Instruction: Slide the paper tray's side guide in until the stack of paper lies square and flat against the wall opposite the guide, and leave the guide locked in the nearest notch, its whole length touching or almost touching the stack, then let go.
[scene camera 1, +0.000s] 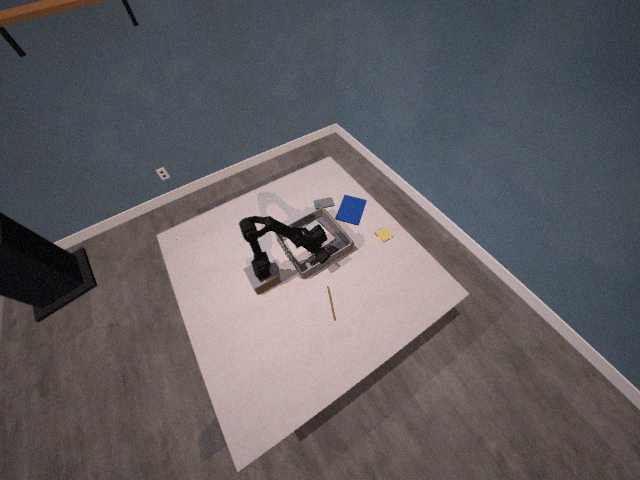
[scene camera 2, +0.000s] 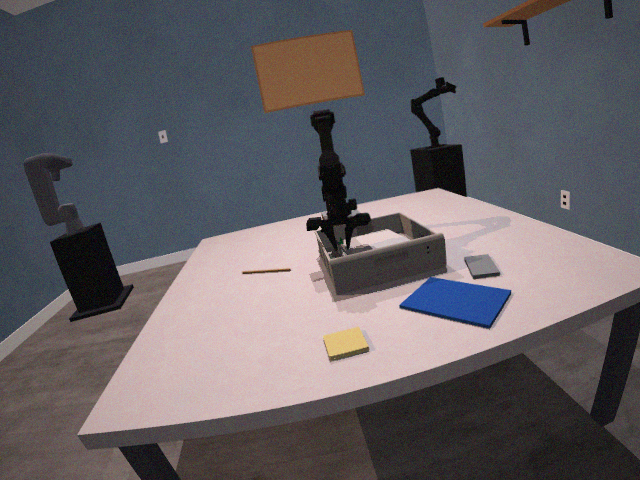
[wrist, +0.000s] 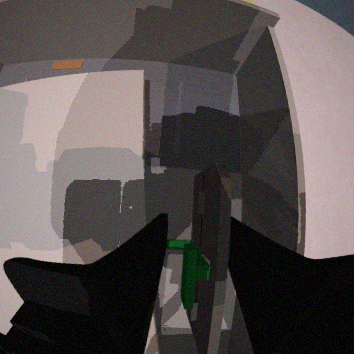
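Seen in the pictures: gripper, between the fingertips: (scene camera 1: 322, 252) (scene camera 2: 342, 250) (wrist: 192, 219); arm's base, origin of its link: (scene camera 1: 262, 274).
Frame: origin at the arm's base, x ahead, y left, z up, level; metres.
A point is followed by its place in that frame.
Observation:
The grey paper tray (scene camera 1: 345, 235) @[x 0.473, y -0.113, z 0.007 m] (scene camera 2: 390, 271) @[x 0.500, y -0.030, z -0.052 m] (wrist: 267, 105) @[x 0.394, y -0.157, z -0.019 m] stands on the white table. The white paper stack (scene camera 2: 380, 236) @[x 0.255, y 0.059, z -0.042 m] (wrist: 88, 116) @[x 0.398, y -0.022, z -0.042 m] lies inside it, left of the guide in the wrist view. The dark side guide (wrist: 211, 204) (scene camera 2: 358, 249) stands upright with a green latch (wrist: 193, 270) @[x 0.297, y -0.086, z -0.002 m] on its paper side. A strip of tray floor shows between the paper edge and the guide. My gripper (scene camera 1: 320, 254) @[x 0.318, y -0.093, z -0.029 m] (scene camera 2: 341, 240) @[x 0.318, y -0.093, z -0.029 m] (wrist: 192, 219) @[x 0.318, y -0.093, z -0.029 m] reaches down into the tray. Its fingers are closed against the green latch on one side and the guide's back on the other.
A pencil (scene camera 1: 331, 303) @[x 0.177, y -0.325, z -0.077 m] (scene camera 2: 266, 271) @[x 0.184, y -0.318, z -0.079 m] lies left of the tray. A blue folder (scene camera 1: 350, 210) @[x 0.671, y 0.037, z -0.075 m] (scene camera 2: 456, 301) @[x 0.695, y 0.033, z -0.075 m], a yellow note pad (scene camera 1: 384, 234) @[x 0.691, y -0.227, z -0.073 m] (scene camera 2: 346, 343) @[x 0.700, y -0.226, z -0.073 m] and a small grey block (scene camera 1: 324, 202) @[x 0.591, y 0.195, z -0.073 m] (scene camera 2: 481, 265) @[x 0.594, y 0.191, z -0.073 m] lie around the tray. An orange mark (wrist: 67, 64) @[x 0.477, y 0.018, z -0.063 m] sits on the tray's far wall.

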